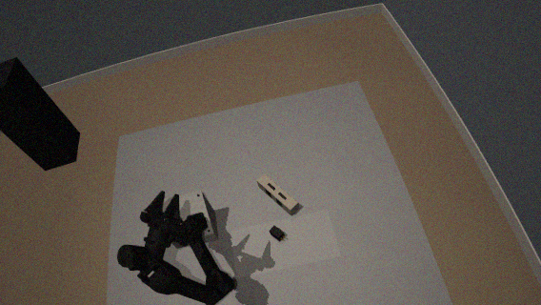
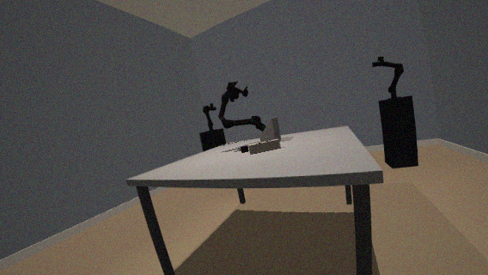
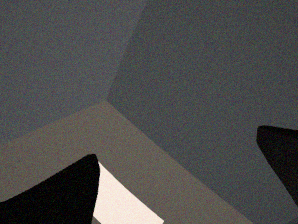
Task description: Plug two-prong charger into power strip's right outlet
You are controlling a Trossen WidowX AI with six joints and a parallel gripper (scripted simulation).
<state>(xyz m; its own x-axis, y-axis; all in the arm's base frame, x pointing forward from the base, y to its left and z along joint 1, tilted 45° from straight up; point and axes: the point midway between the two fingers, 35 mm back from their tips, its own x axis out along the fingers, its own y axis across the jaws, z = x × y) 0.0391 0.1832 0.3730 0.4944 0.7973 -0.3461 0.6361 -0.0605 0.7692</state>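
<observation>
My gripper tip is now 25 cm short of the two-prong charger, 1 cm to the right of it and 50 cm above it.
</observation>
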